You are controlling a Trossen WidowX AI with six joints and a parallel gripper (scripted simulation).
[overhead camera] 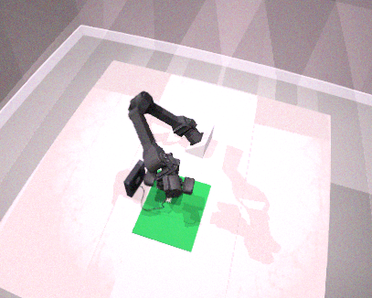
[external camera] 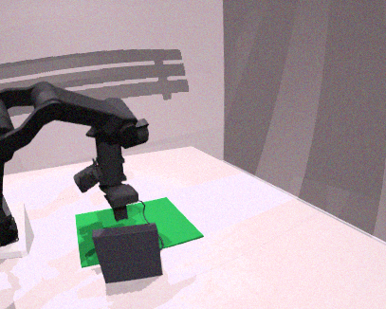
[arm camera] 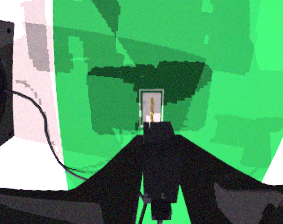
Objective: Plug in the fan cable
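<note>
Right now the green board is 80 mm below my gripper tip, 40 mm ahead of it and 30 mm to the left of it. The rest, counted from my gripper tip: dark fan plug: 10 mm ahead, 10 mm above; dark fan: 140 mm to the right, 10 mm behind.
</note>
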